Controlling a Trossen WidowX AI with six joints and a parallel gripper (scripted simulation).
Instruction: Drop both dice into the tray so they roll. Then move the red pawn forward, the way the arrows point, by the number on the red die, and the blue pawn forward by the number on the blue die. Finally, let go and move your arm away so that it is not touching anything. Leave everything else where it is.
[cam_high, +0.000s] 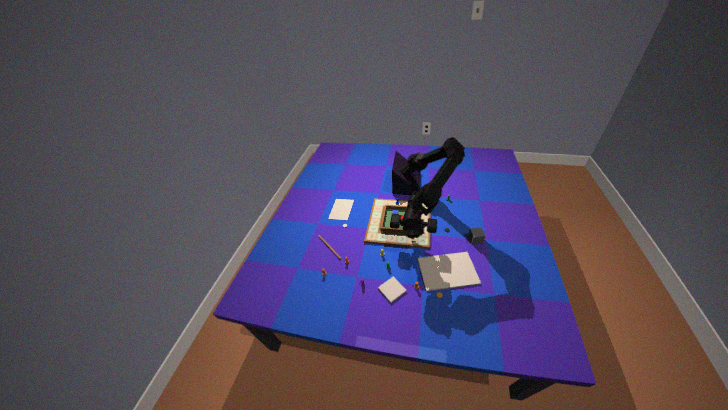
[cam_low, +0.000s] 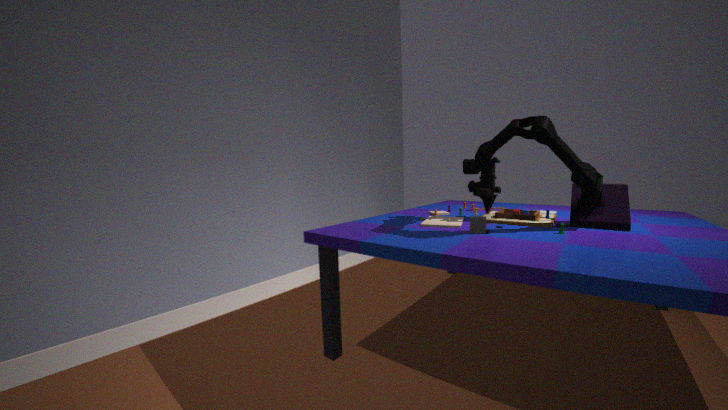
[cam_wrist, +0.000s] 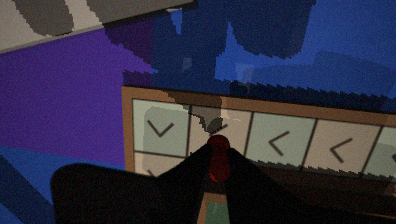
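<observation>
The red pawn lies 1 cm above my gripper tip. From my gripper tip the other things lie so: black disc: 8 cm behind, 15 cm to the left, 3 cm below; green tray: 11 cm behind, 7 cm to the right, 3 cm below; blue pawn: 23 cm behind, 9 cm to the right, 1 cm below.
</observation>
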